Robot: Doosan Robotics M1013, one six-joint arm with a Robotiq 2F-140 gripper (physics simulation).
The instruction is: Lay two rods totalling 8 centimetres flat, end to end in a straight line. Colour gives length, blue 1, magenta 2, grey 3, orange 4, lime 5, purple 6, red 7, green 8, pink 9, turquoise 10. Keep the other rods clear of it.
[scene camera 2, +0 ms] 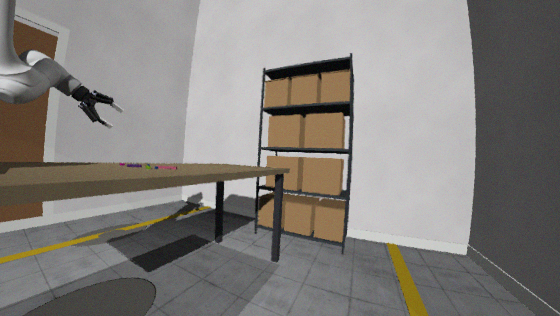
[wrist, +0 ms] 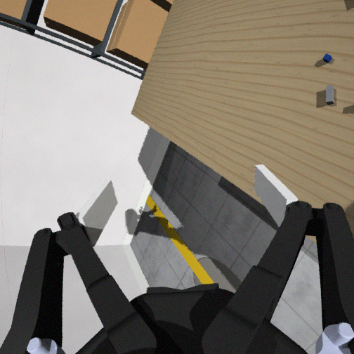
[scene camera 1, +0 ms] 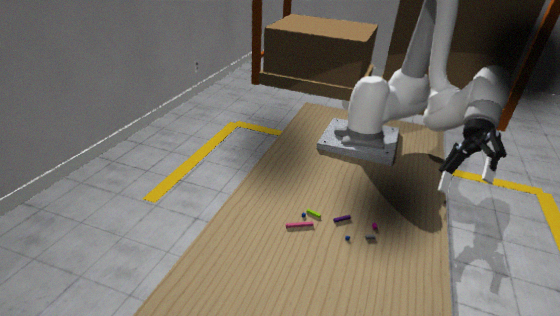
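On the table lie a pink rod, a lime rod, a purple rod, a magenta rod and a grey rod. One blue rod lies between the lime and pink rods. Another blue rod lies left of the grey one in scene camera 1. The rods lie apart at various angles. My gripper is wide open and empty, high above and beside the table's right edge in scene camera 1.
The wooden table carries the arm's base plate. A shelf rack with cardboard boxes stands beyond the table's end. A large box stands on a shelf behind the arm.
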